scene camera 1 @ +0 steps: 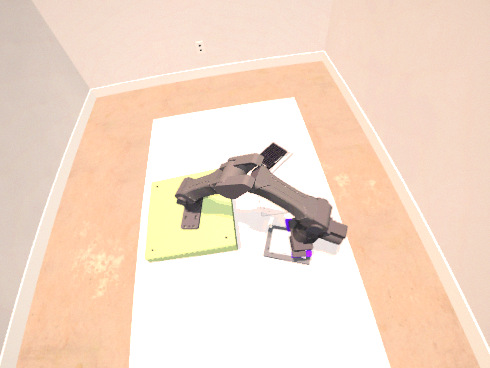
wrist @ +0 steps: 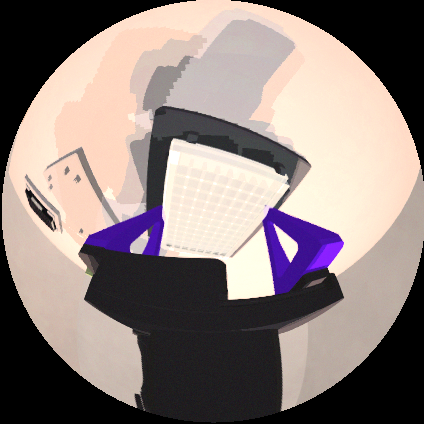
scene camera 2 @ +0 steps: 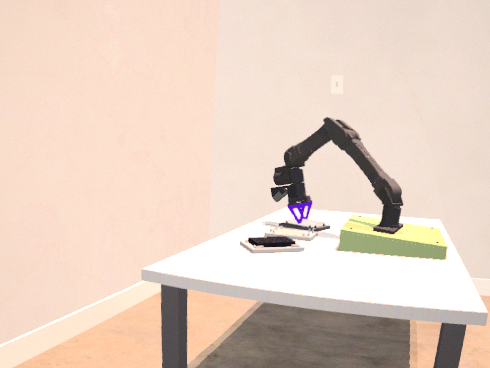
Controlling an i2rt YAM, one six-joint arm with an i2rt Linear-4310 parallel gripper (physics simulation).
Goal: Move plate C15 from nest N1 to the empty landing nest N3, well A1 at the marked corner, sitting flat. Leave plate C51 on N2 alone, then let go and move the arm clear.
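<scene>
Plate C15 (wrist: 219, 199) (scene camera 1: 281, 242) is a white well plate lying in the dark nest N1 (wrist: 221, 128) (scene camera 1: 273, 253) (scene camera 2: 318, 227). My gripper (wrist: 213, 210) (scene camera 2: 300, 217) (scene camera 1: 297, 239) points straight down over it. Its purple fingers press on the plate's two long sides, shut on it. The plate lies flat in the nest. Black plate C51 (scene camera 1: 273, 154) (scene camera 2: 270, 240) (wrist: 37, 205) lies on nest N2 (scene camera 2: 253, 248) (scene camera 1: 285, 160). The empty pale nest N3 (wrist: 69, 177) (scene camera 2: 292, 235) lies between the two; the arm hides most of it in the first scene view.
The arm's base stands on a green wedge block (scene camera 1: 189, 245) (scene camera 2: 392, 243) on the white table (scene camera 1: 237, 309) (scene camera 2: 316, 277). The nests sit in a row near the table's long edge. Walls stand well beyond the table.
</scene>
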